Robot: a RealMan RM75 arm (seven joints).
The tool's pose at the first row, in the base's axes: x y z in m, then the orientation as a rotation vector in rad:
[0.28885, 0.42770, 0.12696, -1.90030, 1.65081, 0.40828]
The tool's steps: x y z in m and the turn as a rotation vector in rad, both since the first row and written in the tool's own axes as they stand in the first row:
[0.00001, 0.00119, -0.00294, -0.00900, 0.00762, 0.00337]
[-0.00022, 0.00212, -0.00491, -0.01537, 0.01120, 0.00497]
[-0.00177, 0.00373, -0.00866, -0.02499, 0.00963, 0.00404]
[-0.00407, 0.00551, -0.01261, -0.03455, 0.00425, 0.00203]
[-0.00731, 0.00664, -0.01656, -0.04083, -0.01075, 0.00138]
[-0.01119, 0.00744, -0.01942, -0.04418, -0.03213, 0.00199]
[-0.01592, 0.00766, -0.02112, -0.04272, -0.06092, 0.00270]
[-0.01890, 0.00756, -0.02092, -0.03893, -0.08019, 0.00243]
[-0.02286, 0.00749, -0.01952, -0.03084, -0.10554, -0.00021]
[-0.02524, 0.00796, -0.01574, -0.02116, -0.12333, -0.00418]
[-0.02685, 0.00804, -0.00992, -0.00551, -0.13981, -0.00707]
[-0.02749, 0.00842, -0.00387, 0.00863, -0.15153, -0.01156]
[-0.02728, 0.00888, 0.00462, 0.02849, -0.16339, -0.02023]
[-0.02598, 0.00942, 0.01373, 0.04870, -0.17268, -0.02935]
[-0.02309, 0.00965, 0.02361, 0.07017, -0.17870, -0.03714]
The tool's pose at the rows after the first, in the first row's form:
[0.28728, 0.42584, 0.12899, -1.90812, 1.65996, 0.41097]
[0.28605, 0.42477, 0.13045, -1.91333, 1.66447, 0.41418]
[0.28366, 0.42363, 0.13393, -1.92025, 1.66335, 0.42389]
[0.28094, 0.42295, 0.13795, -1.92600, 1.65860, 0.43652]
[0.27867, 0.42306, 0.14266, -1.92340, 1.64867, 0.45524]
[0.27676, 0.42436, 0.14697, -1.91437, 1.63556, 0.47734]
[0.27543, 0.42707, 0.15099, -1.89785, 1.61724, 0.50136]
[0.27500, 0.42956, 0.15259, -1.88527, 1.60398, 0.51441]
[0.27453, 0.43355, 0.15380, -1.86819, 1.58401, 0.52764]
[0.27417, 0.43770, 0.15211, -1.85493, 1.56762, 0.53234]
[0.27462, 0.44250, 0.14847, -1.83738, 1.55279, 0.53091]
[0.27500, 0.44664, 0.14401, -1.82460, 1.53963, 0.52622]
[0.27580, 0.45158, 0.13714, -1.81078, 1.52187, 0.51489]
[0.27681, 0.45603, 0.12913, -1.79834, 1.50534, 0.50102]
[0.27854, 0.45970, 0.11967, -1.78572, 1.49213, 0.48398]

